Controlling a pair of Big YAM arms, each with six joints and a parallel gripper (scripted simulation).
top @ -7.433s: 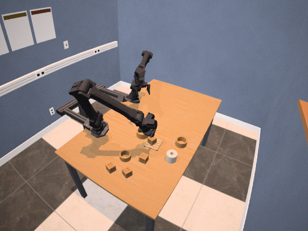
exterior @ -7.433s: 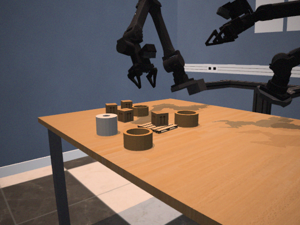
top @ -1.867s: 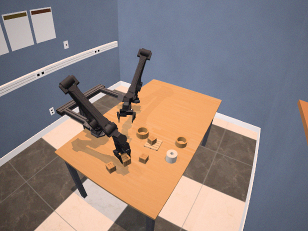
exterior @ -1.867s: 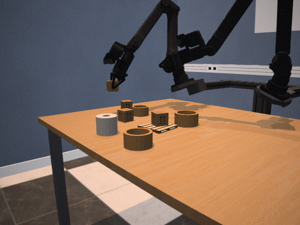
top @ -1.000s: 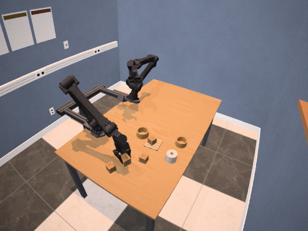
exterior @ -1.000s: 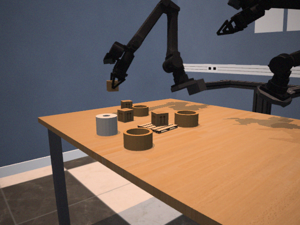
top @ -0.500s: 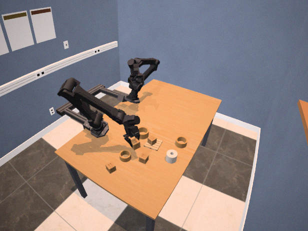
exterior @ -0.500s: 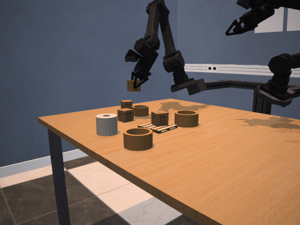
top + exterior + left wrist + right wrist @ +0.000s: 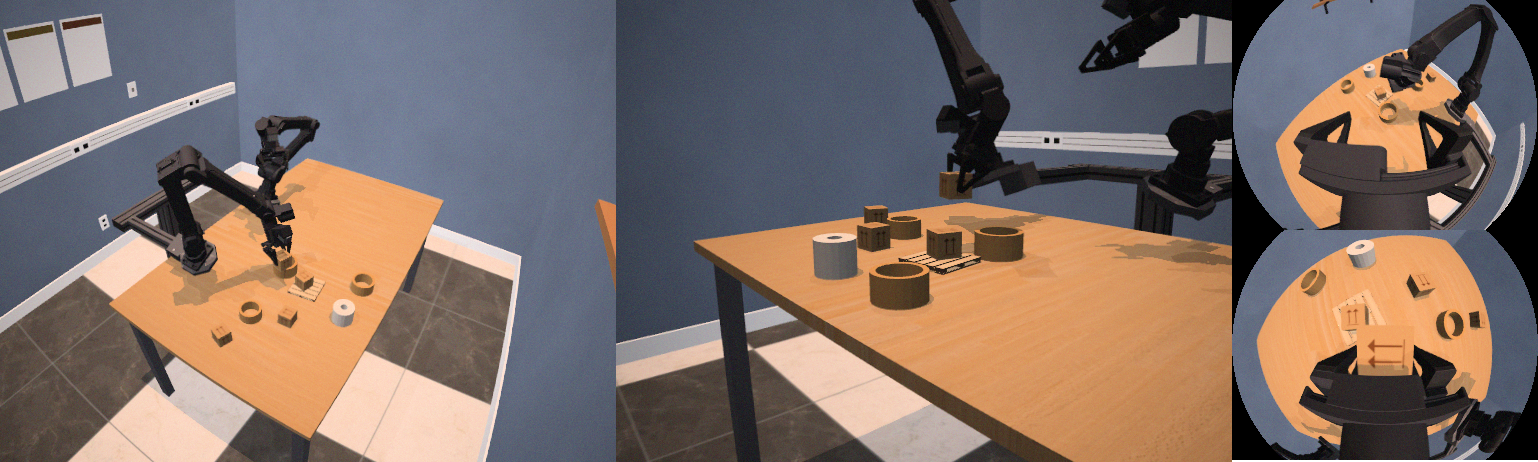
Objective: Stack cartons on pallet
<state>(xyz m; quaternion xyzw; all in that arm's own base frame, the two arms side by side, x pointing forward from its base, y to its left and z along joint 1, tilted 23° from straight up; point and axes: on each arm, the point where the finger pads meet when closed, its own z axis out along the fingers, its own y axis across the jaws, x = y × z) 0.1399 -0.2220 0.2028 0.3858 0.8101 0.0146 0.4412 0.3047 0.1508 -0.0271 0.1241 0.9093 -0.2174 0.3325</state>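
Right now my right hand is 9 cm short of the wooden pallet, 4 cm to the right of it and 14 cm above it. Round my right hand: brown carton (right at my right hand).
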